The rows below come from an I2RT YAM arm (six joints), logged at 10 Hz.
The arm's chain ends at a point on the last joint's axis. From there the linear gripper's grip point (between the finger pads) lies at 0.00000 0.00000 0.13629 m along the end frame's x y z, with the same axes.
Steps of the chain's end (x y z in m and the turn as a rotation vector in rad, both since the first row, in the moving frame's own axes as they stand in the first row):
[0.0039 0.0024 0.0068 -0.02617 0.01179 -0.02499]
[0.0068 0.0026 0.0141 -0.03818 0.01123 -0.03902]
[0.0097 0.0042 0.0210 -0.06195 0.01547 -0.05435]
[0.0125 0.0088 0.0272 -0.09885 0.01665 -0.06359]
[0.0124 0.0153 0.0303 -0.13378 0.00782 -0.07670]
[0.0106 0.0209 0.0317 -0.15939 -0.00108 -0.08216]
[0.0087 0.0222 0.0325 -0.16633 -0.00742 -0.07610]
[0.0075 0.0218 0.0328 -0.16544 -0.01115 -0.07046]
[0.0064 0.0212 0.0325 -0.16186 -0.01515 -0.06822]
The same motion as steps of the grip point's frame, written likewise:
[0.0056 0.0059 0.0067 -0.02617 0.01179 -0.02499]
[0.0084 0.0078 0.0140 -0.03818 0.01123 -0.03902]
[0.0120 0.0126 0.0207 -0.06195 0.01547 -0.05435]
[0.0152 0.0222 0.0265 -0.09885 0.01665 -0.06359]
[0.0142 0.0334 0.0291 -0.13378 0.00782 -0.07670]
[0.0113 0.0425 0.0300 -0.15939 -0.00108 -0.08216]
[0.0086 0.0448 0.0306 -0.16633 -0.00742 -0.07610]
[0.0068 0.0443 0.0309 -0.16544 -0.01115 -0.07046]
[0.0051 0.0432 0.0307 -0.16186 -0.01515 -0.06822]

